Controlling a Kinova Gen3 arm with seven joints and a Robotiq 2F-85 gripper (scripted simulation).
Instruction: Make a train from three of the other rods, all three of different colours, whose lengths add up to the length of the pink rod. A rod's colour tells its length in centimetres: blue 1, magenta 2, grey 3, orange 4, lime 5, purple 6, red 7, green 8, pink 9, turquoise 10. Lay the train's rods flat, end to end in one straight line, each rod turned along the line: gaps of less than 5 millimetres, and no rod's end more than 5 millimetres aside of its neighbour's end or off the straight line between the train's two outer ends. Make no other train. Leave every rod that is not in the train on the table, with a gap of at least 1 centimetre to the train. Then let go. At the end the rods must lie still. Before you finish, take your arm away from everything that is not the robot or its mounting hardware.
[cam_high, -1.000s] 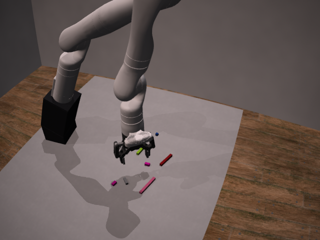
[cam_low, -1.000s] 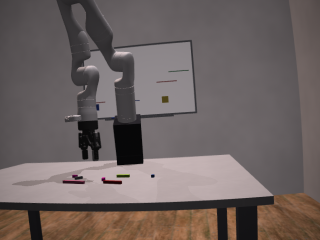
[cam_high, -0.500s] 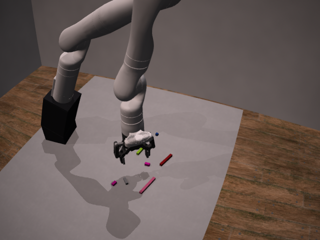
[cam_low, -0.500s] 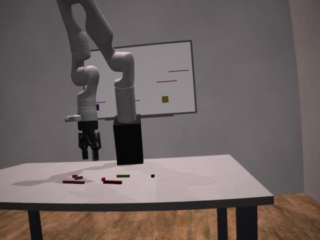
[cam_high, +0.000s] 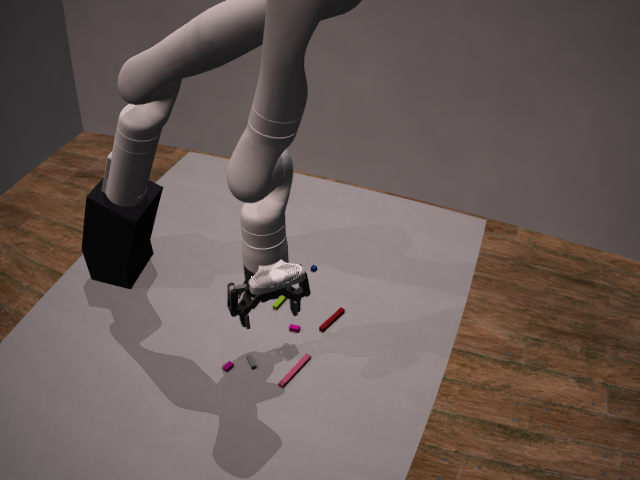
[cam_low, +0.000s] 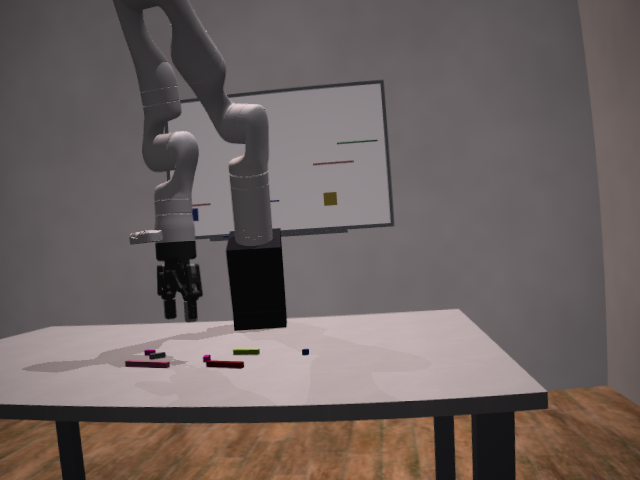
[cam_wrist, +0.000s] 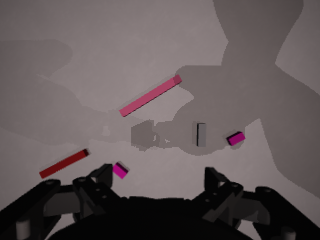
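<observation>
The blue rod lies 23 cm to the left of my hand, 7 cm below it and 3 cm ahead of it. Also, from my hand: lime rod: 12 cm to the left, 7 cm below, 1 cm behind; pink rod: 7 cm below, 6 cm to the right, 6 cm ahead; grey rod: 7 cm below, 6 cm to the right, 3 cm behind.
</observation>
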